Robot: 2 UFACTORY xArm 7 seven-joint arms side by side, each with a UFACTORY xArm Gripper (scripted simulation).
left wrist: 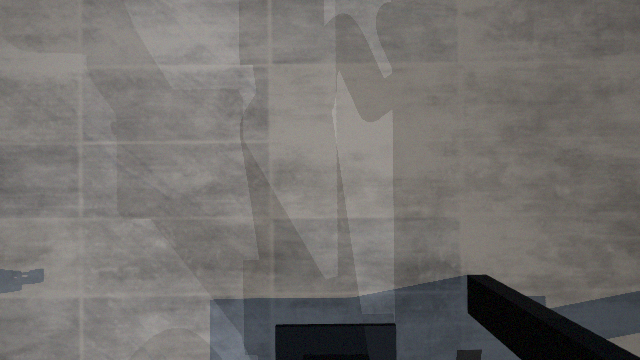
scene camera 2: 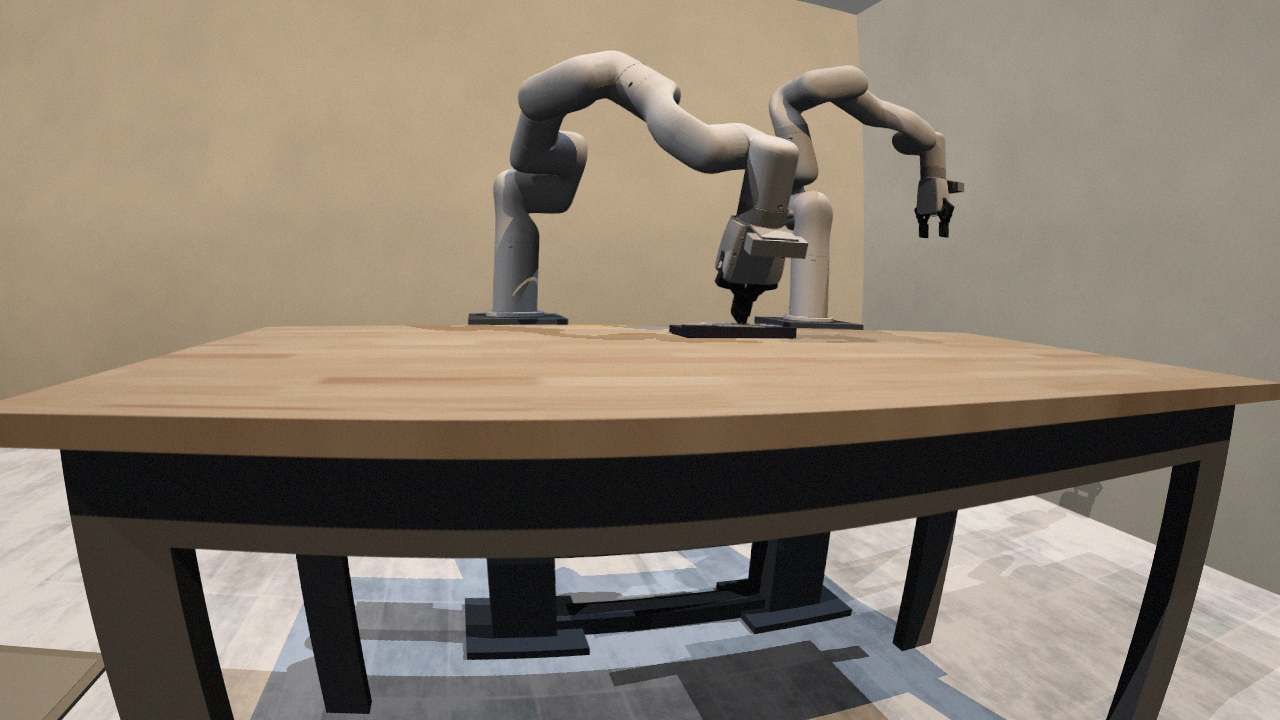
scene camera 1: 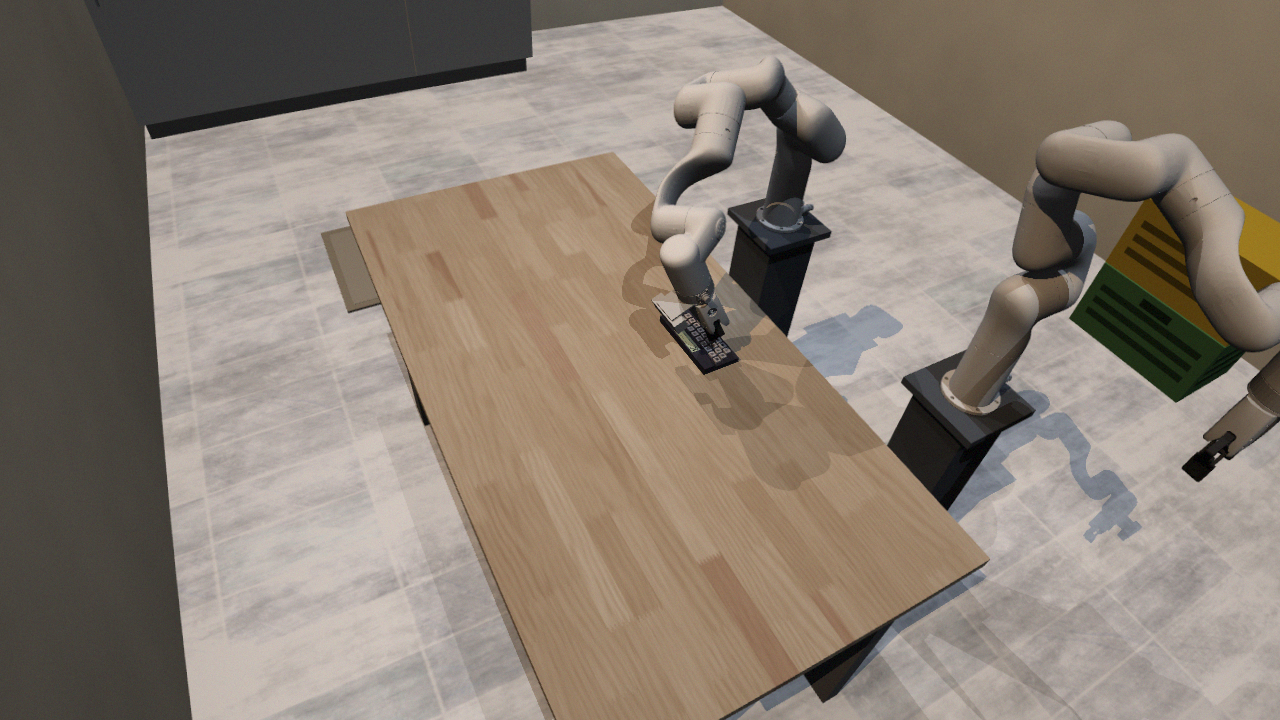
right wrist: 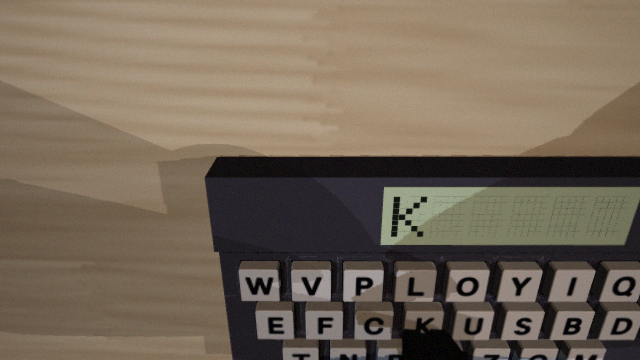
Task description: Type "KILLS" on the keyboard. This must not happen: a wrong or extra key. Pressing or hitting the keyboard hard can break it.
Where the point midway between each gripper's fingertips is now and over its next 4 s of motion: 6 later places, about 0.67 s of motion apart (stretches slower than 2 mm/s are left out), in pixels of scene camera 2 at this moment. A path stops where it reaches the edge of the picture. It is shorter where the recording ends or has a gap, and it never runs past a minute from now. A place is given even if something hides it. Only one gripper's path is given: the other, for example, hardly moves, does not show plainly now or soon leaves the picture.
My right gripper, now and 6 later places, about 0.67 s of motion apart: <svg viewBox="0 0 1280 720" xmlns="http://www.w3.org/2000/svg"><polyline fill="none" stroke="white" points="738,319 730,315 715,316 715,319 715,321 715,319 730,315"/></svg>
